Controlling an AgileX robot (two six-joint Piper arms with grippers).
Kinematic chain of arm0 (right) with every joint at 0, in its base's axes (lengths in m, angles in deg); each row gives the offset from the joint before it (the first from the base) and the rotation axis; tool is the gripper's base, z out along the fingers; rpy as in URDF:
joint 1: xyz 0 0 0.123 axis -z
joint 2: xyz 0 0 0 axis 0.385 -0.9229 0
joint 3: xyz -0.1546 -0.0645 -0.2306 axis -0.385 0.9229 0
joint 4: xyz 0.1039 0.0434 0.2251 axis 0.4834 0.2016 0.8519
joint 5: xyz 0 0 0 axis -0.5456 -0.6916 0.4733
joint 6: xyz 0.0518 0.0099 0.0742 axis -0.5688 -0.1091 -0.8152
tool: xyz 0 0 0 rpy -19.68 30.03 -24.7
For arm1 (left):
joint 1: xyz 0 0 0.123 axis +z
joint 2: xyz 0 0 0 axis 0.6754 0.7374 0
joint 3: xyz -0.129 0.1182 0.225 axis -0.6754 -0.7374 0
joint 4: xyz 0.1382 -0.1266 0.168 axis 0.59 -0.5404 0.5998
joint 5: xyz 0 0 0 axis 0.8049 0.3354 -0.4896
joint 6: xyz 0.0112 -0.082 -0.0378 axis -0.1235 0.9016 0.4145
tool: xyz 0 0 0 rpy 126.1 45.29 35.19
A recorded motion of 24 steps. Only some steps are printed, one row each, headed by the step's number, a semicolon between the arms.
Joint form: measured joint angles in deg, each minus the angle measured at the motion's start. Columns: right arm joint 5, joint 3, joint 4, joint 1, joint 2, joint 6; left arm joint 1, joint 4, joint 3, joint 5, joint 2, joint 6.
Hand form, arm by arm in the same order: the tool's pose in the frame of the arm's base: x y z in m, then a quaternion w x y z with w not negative. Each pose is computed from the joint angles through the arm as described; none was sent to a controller.
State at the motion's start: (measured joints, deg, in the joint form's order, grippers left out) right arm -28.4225 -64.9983 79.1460 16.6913 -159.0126 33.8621; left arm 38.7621 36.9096 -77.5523 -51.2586 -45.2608 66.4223
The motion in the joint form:
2: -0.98 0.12 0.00 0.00 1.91 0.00; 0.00 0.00 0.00 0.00 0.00 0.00
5: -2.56 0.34 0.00 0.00 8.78 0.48; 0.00 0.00 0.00 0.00 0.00 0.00
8: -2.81 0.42 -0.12 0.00 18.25 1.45; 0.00 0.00 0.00 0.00 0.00 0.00
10: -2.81 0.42 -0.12 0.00 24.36 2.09; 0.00 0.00 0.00 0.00 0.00 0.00
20: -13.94 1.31 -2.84 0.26 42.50 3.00; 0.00 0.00 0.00 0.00 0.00 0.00
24: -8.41 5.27 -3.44 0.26 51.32 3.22; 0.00 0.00 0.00 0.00 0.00 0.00
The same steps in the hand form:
2: 0.3130 0.0464 0.1949 0.16862 -0.04370 0.98089 0.08671; 0.0525 -0.0038 0.1738 0.60167 0.05546 0.79682 -0.00050
5: 0.2992 0.0455 0.2301 0.21225 -0.05340 0.97154 0.09056; 0.0525 -0.0038 0.1738 0.60167 0.05546 0.79682 -0.00050
8: 0.2771 0.0432 0.2777 0.28981 -0.06775 0.95033 0.09107; 0.0525 -0.0038 0.1738 0.60167 0.05546 0.79682 -0.00050
10: 0.2591 0.0413 0.3067 0.34066 -0.07609 0.93270 0.09070; 0.0525 -0.0038 0.1738 0.60167 0.05546 0.79682 -0.00050
20: 0.1785 0.0320 0.3600 0.39132 -0.11349 0.91018 0.07457; 0.0525 -0.0038 0.1738 0.60167 0.05546 0.79682 -0.00050
24: 0.1472 0.0270 0.3701 0.47268 -0.11017 0.87199 0.06382; 0.0525 -0.0038 0.1738 0.60167 0.05546 0.79682 -0.00050

